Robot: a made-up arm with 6 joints.
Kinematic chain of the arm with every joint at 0, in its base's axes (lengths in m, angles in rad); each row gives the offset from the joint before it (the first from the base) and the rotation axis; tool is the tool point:
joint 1: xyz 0 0 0.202 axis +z
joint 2: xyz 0 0.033 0 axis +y
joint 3: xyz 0 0 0.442 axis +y
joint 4: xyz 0 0 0.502 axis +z
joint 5: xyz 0 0 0 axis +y
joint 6: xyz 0 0 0.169 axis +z
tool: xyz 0 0 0
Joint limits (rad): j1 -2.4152..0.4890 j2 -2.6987..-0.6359 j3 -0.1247..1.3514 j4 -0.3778..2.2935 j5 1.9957..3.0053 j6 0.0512..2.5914
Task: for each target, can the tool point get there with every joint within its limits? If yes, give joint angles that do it. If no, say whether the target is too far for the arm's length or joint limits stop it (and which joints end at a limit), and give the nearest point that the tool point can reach.
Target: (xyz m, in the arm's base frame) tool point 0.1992 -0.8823 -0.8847
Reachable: no: too far | nearest point -0.3954 -0.2374 -0.5632 | short by 0.934 m
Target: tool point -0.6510 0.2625 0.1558
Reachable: yes | joints -0.1861 -2.2290 1.0391 0.9042 2.2359 1.7140
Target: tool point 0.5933 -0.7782 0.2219
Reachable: no: joint limits stop it (at a limit: joint 2, joint 3, joint 5) | nearest point 0.1030 -0.1351 0.8036 | short by 0.996 m
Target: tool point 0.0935 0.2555 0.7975
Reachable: yes | joints -1.6720 -0.9394 1.0700 0.6119 2.7810 1.6696
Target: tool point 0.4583 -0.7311 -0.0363
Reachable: no: joint limits stop it (at a limit: joint 1, joint 2, joint 3) | nearest point 0.3071 0.0674 -0.5802 | short by 0.978 m
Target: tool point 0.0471 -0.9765 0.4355
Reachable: no: joint limits stop it (at a limit: joint 1, joint 3, joint 4, joint 5) | nearest point -0.4526 -0.2678 0.4961 | short by 0.869 m
